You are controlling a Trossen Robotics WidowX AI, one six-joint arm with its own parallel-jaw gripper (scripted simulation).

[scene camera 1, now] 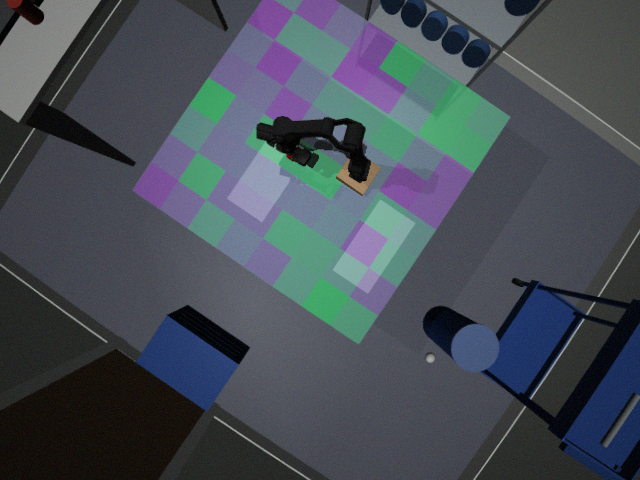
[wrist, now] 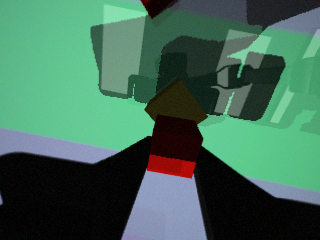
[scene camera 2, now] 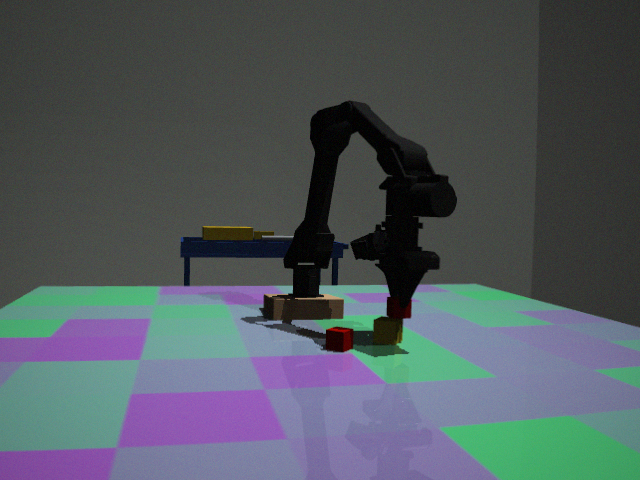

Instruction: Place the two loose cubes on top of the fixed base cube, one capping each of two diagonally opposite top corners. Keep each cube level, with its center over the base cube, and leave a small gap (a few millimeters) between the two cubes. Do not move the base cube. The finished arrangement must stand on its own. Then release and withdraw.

Labels:
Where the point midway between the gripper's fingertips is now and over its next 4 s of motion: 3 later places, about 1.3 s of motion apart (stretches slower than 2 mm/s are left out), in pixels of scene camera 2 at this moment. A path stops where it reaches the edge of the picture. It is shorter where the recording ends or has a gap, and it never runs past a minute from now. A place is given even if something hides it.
My gripper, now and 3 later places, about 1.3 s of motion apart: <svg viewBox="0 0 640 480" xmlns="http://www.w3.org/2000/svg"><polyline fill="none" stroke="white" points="399,306 381,282 340,317 341,334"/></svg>

